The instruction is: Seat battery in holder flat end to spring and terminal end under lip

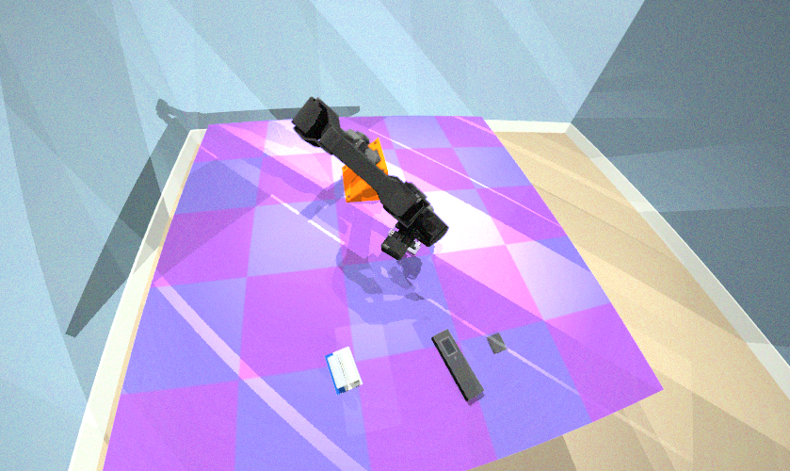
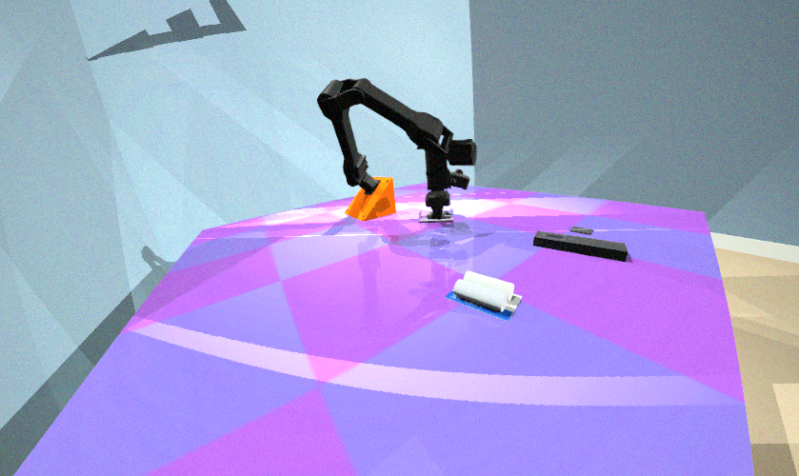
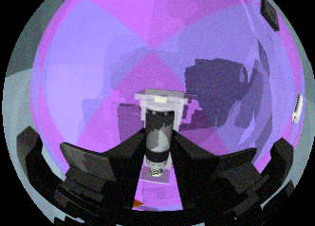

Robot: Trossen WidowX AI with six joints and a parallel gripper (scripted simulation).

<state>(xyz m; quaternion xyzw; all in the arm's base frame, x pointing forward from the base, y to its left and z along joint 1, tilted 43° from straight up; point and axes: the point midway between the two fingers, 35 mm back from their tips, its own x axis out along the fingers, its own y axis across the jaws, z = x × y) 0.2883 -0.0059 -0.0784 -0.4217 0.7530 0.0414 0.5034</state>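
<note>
My gripper tip is 1 cm below the battery. The rest, counted from my gripper tip: black battery door 34 cm ahead, 15 cm to the left, 1 cm below; white-and-blue battery pack 31 cm ahead, 23 cm to the right; black remote 36 cm ahead, 2 cm to the left, 1 cm above.
</note>
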